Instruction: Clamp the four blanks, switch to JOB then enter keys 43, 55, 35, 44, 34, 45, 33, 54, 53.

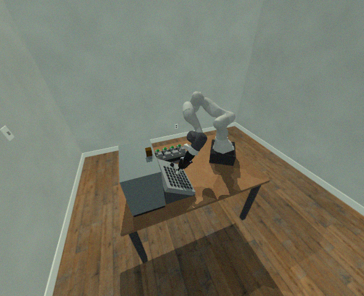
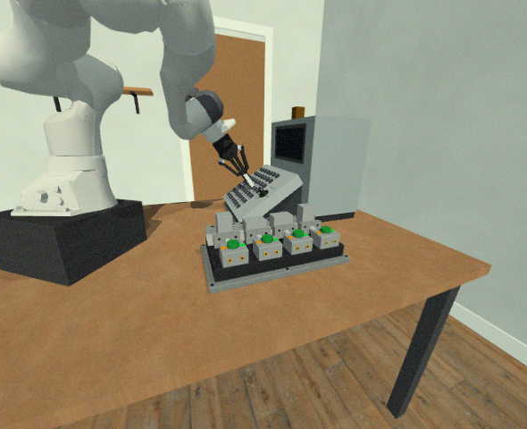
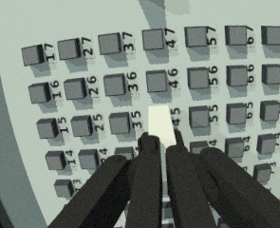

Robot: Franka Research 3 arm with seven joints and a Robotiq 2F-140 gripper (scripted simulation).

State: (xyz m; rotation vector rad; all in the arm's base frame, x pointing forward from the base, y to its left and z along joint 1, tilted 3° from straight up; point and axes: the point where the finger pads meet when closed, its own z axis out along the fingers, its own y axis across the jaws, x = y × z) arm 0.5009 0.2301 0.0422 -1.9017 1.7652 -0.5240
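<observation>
Right now the key is 50 mm ahead of my hand, 40 mm to the left of it and 10 mm below it. From my hand the other things lie so: selector knob: 130 mm to the right, 30 mm ahead, 20 mm below; sloped keypad: 70 mm below, 50 mm ahead, 10 mm to the right.
</observation>
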